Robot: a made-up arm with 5 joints.
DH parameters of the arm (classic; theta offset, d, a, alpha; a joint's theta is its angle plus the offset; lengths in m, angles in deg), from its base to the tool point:
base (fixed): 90 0.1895 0 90
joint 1: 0 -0.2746 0.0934 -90
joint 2: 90 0.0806 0.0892 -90
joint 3: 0 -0.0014 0.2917 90
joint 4: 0 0.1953 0.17 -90
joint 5: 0 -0.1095 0.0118 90
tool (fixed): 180 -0.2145 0 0
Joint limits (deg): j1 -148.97..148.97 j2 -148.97..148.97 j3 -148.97..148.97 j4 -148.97..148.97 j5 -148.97..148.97
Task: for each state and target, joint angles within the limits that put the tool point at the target. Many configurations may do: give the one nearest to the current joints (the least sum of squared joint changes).
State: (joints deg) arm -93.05 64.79 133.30 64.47 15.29
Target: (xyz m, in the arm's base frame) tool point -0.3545 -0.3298 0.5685
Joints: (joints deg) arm -120.29 49.45 75.70 41.36 -29.16
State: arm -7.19 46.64 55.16 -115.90 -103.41
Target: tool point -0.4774 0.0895 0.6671
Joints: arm 23.14 14.45 8.79 -123.74 -125.43
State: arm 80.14 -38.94 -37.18 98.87 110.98
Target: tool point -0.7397 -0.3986 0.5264
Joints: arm 84.99 -28.44 2.83 90.38 145.84
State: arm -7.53 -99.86 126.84 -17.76 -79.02
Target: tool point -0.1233 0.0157 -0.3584
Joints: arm 8.66 -101.48 122.09 -10.82 -74.28
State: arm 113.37 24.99 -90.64 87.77 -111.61
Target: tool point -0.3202 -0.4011 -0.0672
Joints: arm 83.57 -9.80 -72.03 113.19 -86.77
